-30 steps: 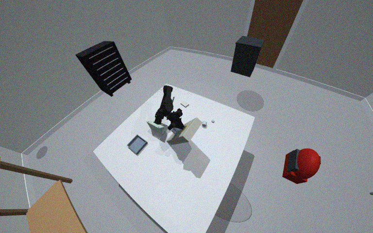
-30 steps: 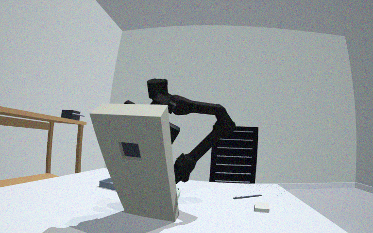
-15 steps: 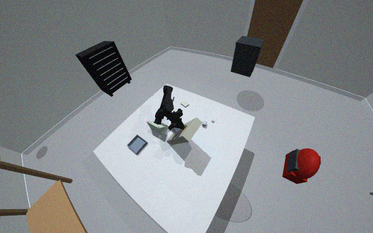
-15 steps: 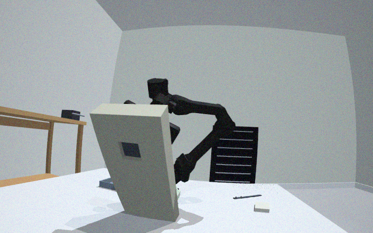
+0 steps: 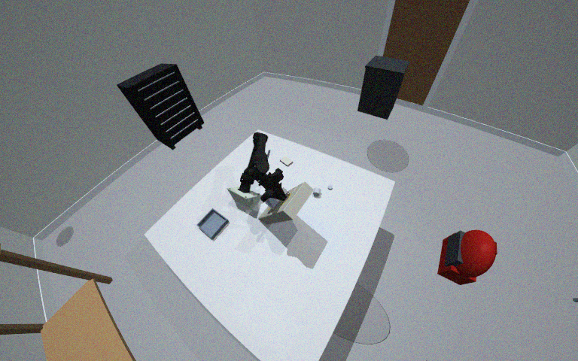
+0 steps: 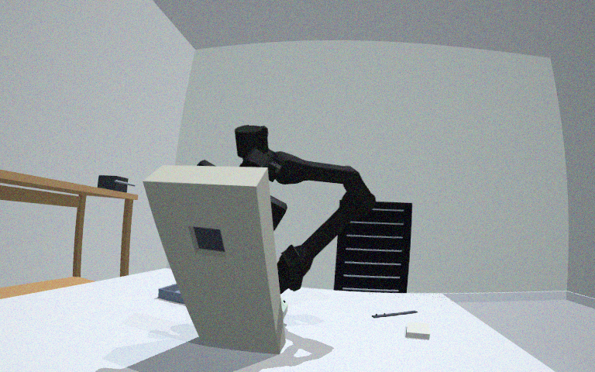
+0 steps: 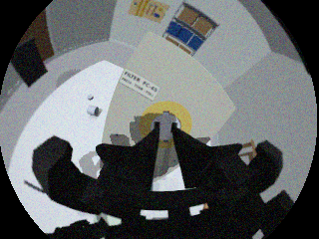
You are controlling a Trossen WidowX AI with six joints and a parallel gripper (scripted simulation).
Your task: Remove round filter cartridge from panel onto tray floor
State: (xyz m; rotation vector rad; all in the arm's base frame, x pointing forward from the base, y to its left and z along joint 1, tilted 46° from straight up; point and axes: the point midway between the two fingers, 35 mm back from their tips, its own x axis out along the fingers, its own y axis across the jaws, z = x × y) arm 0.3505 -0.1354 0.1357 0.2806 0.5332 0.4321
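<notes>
The round filter cartridge is 10 mm below my gripper tip and 10 mm ahead of it. Also, from my gripper tip: grey tray (410 mm behind, 290 mm to the right, 260 mm below); small pale block (420 mm to the left, 320 mm behind, 270 mm below).
</notes>
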